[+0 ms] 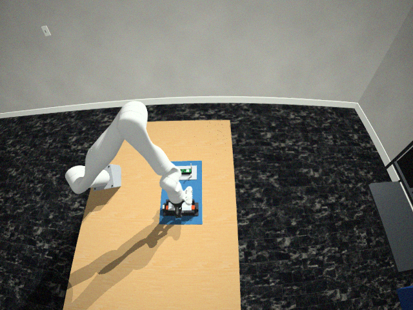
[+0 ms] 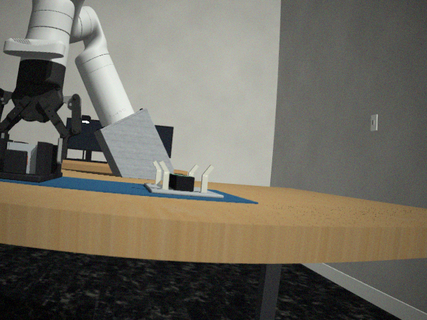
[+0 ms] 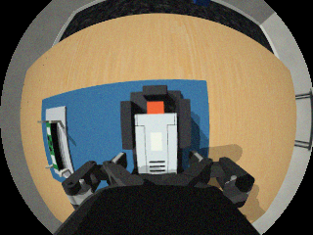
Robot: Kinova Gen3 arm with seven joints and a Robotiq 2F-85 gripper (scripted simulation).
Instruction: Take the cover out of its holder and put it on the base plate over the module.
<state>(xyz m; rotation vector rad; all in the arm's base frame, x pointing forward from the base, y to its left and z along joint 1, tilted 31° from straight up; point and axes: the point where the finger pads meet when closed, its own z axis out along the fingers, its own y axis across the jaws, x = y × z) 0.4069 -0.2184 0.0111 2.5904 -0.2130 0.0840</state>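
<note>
My hand is right at the cover.
</note>
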